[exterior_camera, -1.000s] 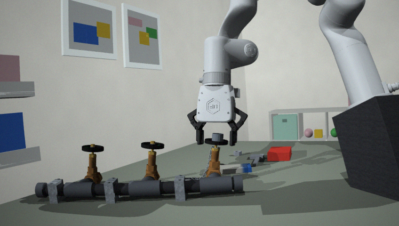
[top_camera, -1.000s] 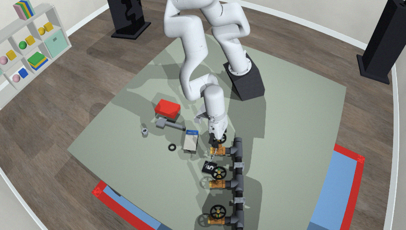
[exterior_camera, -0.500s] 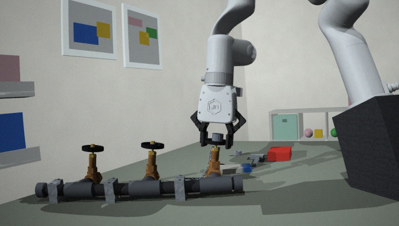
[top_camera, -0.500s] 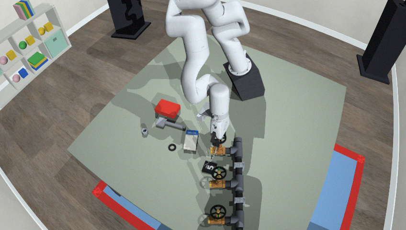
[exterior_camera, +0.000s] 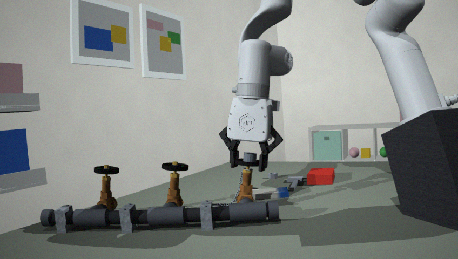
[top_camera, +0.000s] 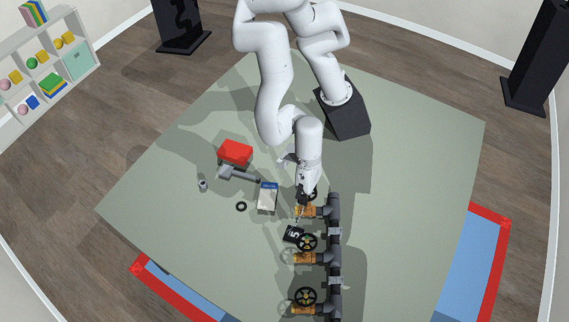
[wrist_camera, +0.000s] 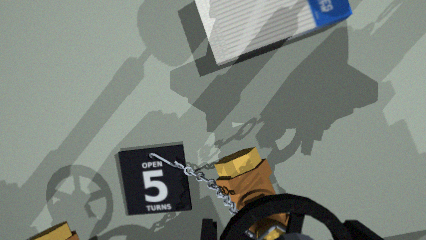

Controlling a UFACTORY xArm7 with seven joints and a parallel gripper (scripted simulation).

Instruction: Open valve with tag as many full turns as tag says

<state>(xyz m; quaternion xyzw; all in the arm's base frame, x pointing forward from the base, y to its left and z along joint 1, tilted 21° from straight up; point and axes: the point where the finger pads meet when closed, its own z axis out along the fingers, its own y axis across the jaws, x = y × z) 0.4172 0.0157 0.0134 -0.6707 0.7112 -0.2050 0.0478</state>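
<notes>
My hand is 20 mm below the grey cap. Also, from my hand: black washer: 50 mm ahead, 230 mm to the right, 120 mm below; blue box: 10 mm behind, 150 mm to the right, 110 mm below; black tag: 100 mm ahead, 20 mm to the right, 120 mm below.
</notes>
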